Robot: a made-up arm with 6 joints.
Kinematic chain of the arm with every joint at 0, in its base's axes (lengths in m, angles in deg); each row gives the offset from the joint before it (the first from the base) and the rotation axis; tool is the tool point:
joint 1: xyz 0 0 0.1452 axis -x
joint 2: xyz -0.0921 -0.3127 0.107 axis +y
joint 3: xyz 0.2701 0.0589 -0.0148 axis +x
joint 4: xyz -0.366 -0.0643 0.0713 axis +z
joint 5: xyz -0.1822 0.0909 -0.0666 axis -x
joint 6: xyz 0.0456 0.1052 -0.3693 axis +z
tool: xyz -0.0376 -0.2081 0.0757
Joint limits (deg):
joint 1: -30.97..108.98
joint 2: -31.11..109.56
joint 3: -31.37..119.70
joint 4: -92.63..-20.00
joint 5: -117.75..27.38
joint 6: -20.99..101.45
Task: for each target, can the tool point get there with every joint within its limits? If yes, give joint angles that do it. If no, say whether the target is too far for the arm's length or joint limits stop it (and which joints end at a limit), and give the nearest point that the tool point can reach.
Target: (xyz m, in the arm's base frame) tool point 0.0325 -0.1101 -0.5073
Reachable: no: joint limits stop it (at a limit: joint 1, joint 2, joint 3) | nearest point -0.0846 -0.1152 -0.2576 | short by 0.276 m
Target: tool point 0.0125 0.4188 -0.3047
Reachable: no: joint limits stop it (at a limit: joint 1, joint 2, joint 4, joint 6) | nearest point -0.0326 0.3314 -0.0535 | short by 0.270 m
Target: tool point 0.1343 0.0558 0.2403
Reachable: yes | joints 76.66 6.75 83.48 -62.11 -43.79 85.45
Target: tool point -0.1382 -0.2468 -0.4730
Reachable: no: joint limits stop it (at a limit: joint 1, joint 2, joint 3, joint 4) | nearest point -0.1827 -0.2030 -0.2878 | short by 0.195 m
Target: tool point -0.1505 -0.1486 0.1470
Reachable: yes | joints 55.41 75.01 -10.30 -57.10 -92.18 36.16
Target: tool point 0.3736 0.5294 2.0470
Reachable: no: too far | nearest point 0.0354 0.1775 0.7828 | short by 1.355 m
